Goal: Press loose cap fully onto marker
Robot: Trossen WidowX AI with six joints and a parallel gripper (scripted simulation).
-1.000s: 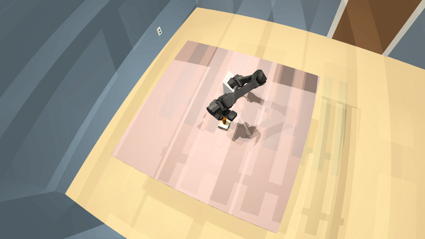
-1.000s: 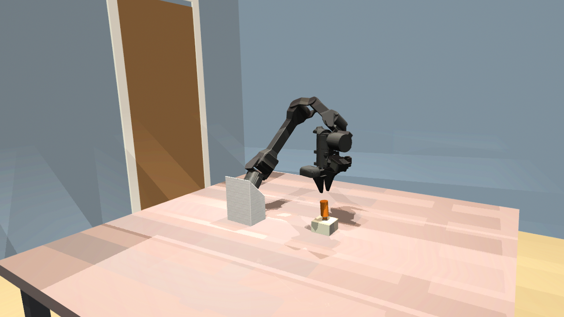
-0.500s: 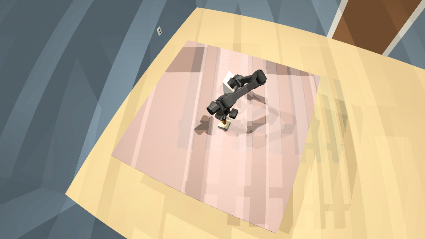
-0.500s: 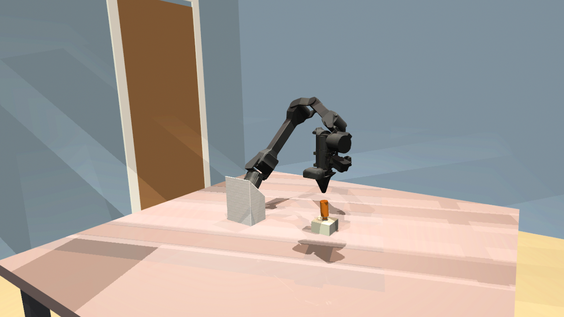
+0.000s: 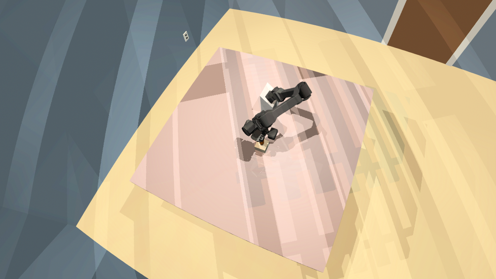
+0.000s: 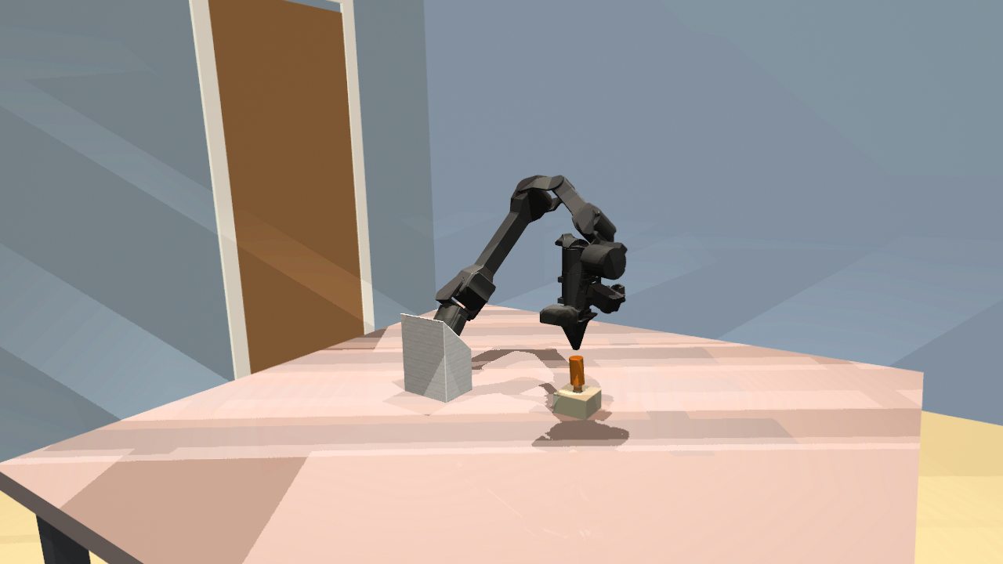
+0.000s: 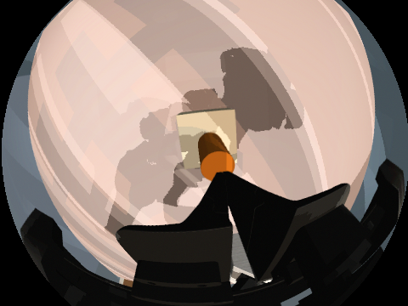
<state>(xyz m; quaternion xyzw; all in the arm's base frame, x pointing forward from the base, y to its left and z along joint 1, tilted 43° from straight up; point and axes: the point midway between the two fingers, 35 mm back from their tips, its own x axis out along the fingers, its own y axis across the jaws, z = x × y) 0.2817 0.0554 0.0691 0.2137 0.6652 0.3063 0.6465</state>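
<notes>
My gripper tip is now 40 mm above the orange cap. Round my gripper tip: cream holder block 110 mm below.
</notes>
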